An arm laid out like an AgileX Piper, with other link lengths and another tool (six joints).
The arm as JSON. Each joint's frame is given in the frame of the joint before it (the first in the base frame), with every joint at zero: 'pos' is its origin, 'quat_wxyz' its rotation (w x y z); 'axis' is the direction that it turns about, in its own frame. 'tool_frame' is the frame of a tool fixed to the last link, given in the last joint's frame.
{
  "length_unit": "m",
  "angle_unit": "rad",
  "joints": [
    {
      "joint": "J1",
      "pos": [
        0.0,
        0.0,
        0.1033
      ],
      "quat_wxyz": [
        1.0,
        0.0,
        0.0,
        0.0
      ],
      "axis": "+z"
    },
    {
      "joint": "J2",
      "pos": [
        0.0,
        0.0,
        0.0
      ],
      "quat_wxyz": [
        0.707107,
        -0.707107,
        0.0,
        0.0
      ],
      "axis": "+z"
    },
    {
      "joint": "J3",
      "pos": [
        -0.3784,
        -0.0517,
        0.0
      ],
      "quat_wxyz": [
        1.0,
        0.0,
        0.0,
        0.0
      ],
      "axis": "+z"
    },
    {
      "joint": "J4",
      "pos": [
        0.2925,
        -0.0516,
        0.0
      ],
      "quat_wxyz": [
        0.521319,
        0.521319,
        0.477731,
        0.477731
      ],
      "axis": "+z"
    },
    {
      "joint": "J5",
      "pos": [
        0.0,
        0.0,
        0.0
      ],
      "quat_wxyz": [
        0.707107,
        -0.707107,
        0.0,
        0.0
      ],
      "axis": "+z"
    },
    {
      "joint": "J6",
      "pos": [
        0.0,
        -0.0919,
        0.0
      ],
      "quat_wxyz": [
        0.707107,
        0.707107,
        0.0,
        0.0
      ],
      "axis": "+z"
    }
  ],
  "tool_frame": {
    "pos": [
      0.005,
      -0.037,
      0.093
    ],
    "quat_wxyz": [
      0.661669,
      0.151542,
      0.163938,
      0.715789
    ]
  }
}
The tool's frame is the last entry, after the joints.
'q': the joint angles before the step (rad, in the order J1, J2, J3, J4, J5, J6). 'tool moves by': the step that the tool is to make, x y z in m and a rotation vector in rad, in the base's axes. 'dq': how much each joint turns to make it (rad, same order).
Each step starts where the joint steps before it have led.
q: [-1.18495, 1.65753, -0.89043, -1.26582, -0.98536, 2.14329]
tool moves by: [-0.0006, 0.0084, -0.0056, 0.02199, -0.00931, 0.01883]
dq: [-0.00156, 0.00000, 0.02525, -0.00001, -0.02777, -0.00003]
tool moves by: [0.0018, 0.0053, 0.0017, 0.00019, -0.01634, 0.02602]
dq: [0.00000, -0.00013, 0.00479, -0.00457, -0.03148, -0.00150]
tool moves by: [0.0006, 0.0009, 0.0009, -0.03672, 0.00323, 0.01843]
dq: [0.00012, 0.00018, -0.00032, -0.00724, -0.01240, -0.03502]
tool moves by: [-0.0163, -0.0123, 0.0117, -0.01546, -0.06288, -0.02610]
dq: [-0.06105, -0.00007, 0.00004, 0.02627, -0.06952, -0.01808]
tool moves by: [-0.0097, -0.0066, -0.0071, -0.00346, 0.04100, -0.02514]
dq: [-0.02056, 0.00003, 0.00030, -0.02725, 0.03093, -0.00036]
